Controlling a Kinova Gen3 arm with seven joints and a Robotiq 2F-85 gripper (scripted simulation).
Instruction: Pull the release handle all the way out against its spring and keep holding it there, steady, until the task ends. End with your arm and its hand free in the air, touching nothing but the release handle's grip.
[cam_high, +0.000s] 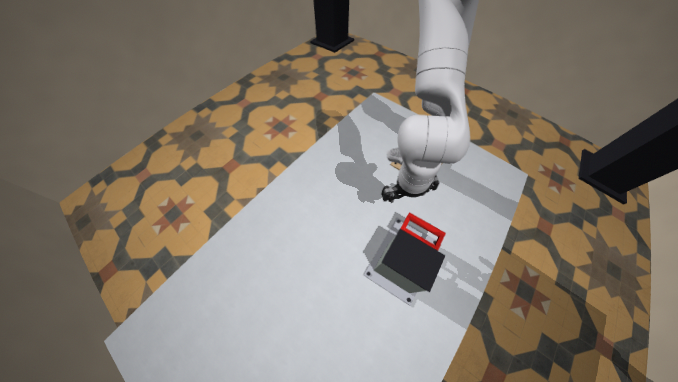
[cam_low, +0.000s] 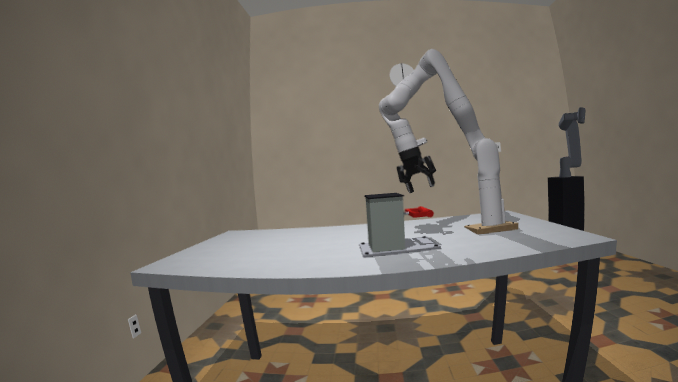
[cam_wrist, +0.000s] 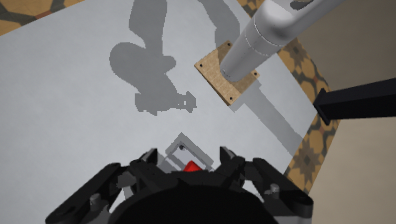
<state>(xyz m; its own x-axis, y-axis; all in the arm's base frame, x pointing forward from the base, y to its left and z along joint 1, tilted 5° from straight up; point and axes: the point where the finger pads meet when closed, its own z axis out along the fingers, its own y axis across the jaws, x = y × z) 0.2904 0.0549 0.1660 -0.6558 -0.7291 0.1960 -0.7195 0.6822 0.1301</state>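
Right now the red handle is 10 cm to the left of my hand, 7 cm below it and 6 cm ahead of it.
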